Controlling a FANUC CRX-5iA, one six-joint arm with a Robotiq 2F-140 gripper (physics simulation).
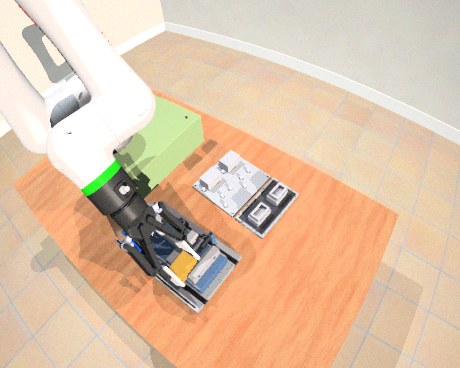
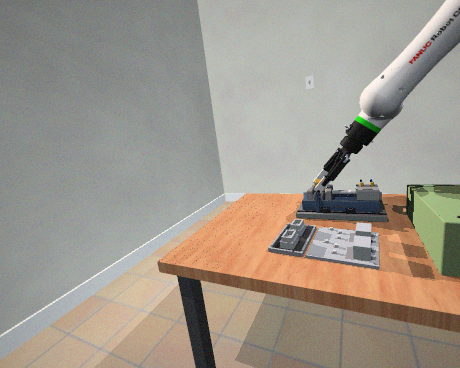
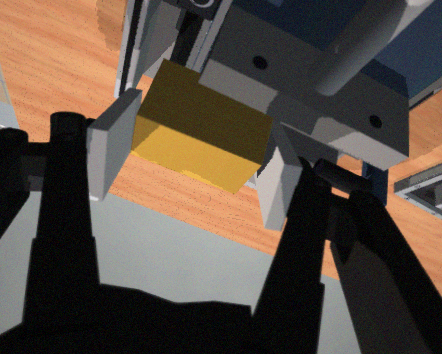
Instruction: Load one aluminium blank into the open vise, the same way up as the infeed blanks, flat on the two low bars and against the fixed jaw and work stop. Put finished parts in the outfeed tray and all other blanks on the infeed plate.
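Places are measured from the arm's base along level axes (x ahead, y left, z up), in metres.
Where they show: gripper, fingertip midpoint: (image 1: 188,272) (image 2: 316,187) (image 3: 199,127).
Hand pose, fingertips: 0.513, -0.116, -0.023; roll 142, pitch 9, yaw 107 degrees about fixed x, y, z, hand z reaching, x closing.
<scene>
Things, the pixels of their top centre, and the offset from my fingertips, as dx, dy, dz.
- vise at its top centre: (image 3: 340,77) (image 1: 170,239) (image 2: 338,186) -0.089, +0.024, +0.013
- yellow block at its top centre: (image 3: 190,159) (image 1: 181,264) (image 2: 319,180) -0.016, -0.002, +0.030
- infeed plate at its top centre: (image 1: 231,180) (image 2: 343,243) -0.143, +0.303, -0.078
- vise's rod at its top centre: (image 3: 387,27) (image 1: 167,236) (image 2: 343,190) -0.108, +0.027, +0.000
The vise (image 1: 227,262) (image 2: 340,203) (image 3: 300,70) stands on the table with its blue body and grey jaws. A yellow block (image 1: 183,264) (image 2: 317,181) (image 3: 205,130) is beside a grey jaw at one end of it. My gripper (image 1: 190,270) (image 3: 199,127) reaches down at a slant, its pale fingers at opposite ends of the yellow block, shut on it. Two grey blanks (image 1: 211,179) (image 2: 362,247) stand on the infeed plate (image 1: 237,200) (image 2: 320,251). The block's underside, the low bars and the work stop cannot be made out.
The dark outfeed tray (image 1: 263,235) (image 2: 271,249) holds two grey parts (image 1: 259,213) (image 2: 289,239) with recessed tops, beside the infeed plate. A large green box (image 1: 175,142) (image 2: 450,240) stands beyond the vise. The vise's rod (image 3: 370,47) crosses near the grey jaw.
</scene>
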